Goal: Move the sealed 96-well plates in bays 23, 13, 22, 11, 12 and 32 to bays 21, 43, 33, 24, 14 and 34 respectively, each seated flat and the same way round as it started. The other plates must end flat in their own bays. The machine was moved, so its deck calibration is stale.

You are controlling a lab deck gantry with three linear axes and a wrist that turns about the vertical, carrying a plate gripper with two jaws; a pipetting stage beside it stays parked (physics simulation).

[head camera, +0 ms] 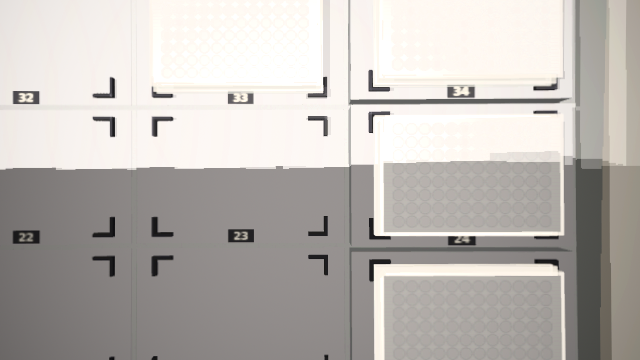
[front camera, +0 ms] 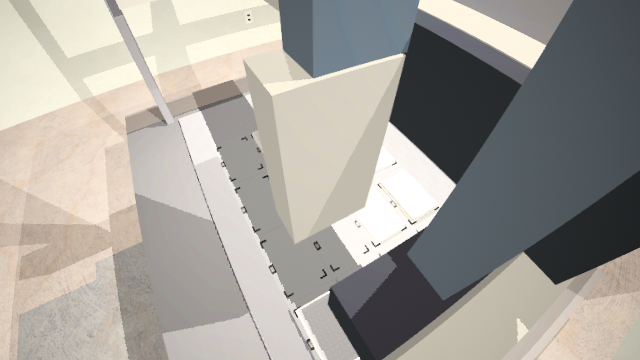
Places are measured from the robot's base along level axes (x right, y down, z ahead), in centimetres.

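Pixels of known places: robot's base, origin of the base link: [front camera: 218, 150].
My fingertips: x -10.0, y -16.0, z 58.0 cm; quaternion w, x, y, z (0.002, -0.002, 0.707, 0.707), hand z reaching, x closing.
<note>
Ahead of a thing's pixels: the offset from my fingertips to its top centre. "pt": to the spot under its first point.
In the head camera view, sealed plates lie in bay 33 @(pt dx -14.4, dy +14.5, dz -19.0 cm) [head camera: 237, 45], bay 34 @(pt dx -14.0, dy +13.1, dz -2.8 cm) [head camera: 470, 40], bay 24 @(pt dx -3.5, dy +13.1, dz -2.8 cm) [head camera: 470, 195] and bay 14 @(pt dx +4.8, dy +13.1, dz -2.9 cm) [head camera: 470, 317]. Bay 23 @(pt dx -3.0, dy +16.0, dz -19.2 cm) [head camera: 240, 200] [front camera: 325, 257] is bare, as are the visible parts of bays 22 @(pt dx -2.7, dy +16.0, dz -33.8 cm) [head camera: 50, 205] and 32 @(pt dx -14.7, dy +16.0, dz -33.7 cm) [head camera: 50, 50]. In the front view, the plate in bay 33 [front camera: 381, 220] and the plate in bay 43 @(pt dx -26.0, dy +14.6, dz -18.4 cm) [front camera: 410, 195] lie level. Part of the bay 14 plate @(dx +5.9, dy +13.1, dz -2.8 cm) [front camera: 327, 325] shows beside a dark block that hides bay 24. My gripper's jaws are hidden in both views, so their opening and contents cannot be told.
A large beige block [front camera: 330, 140] on a blue column [front camera: 355, 35] hangs over the deck and hides much of its back. The dark block [front camera: 372, 295] and a broad slanting column [front camera: 520, 150] fill the right front. A thin post [front camera: 142, 65] stands at the back left.
</note>
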